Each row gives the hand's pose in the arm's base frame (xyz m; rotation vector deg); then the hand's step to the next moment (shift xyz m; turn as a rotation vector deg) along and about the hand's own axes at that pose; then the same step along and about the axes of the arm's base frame.
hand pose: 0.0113 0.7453 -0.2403 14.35 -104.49 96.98
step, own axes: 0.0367 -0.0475 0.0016 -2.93 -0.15 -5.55
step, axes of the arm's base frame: -0.0038 0.0011 0.0599 4.12 4.44 -1.64
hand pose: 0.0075 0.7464 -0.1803 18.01 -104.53 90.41
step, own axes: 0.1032 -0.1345 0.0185 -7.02 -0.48 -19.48
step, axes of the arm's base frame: -0.0019 -0.0224 0.1691 12.05 16.43 -3.73
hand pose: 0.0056 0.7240 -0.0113 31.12 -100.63 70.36
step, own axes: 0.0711 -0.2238 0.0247 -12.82 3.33 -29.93
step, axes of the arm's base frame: 0.1235 -0.1047 0.1719 16.45 26.65 -9.53
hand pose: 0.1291 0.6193 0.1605 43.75 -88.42 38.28
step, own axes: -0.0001 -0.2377 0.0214 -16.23 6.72 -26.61
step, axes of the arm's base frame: 0.1741 -0.1631 -0.0055 11.93 26.45 -13.23
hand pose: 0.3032 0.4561 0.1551 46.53 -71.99 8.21
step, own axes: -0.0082 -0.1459 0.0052 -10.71 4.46 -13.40
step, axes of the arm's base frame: 0.0684 -0.1055 -0.0747 4.59 14.92 -8.40
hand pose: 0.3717 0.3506 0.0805 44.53 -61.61 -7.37
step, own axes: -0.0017 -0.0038 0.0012 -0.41 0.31 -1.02
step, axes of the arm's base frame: -0.0008 -0.0026 -0.0033 0.56 0.93 -0.36
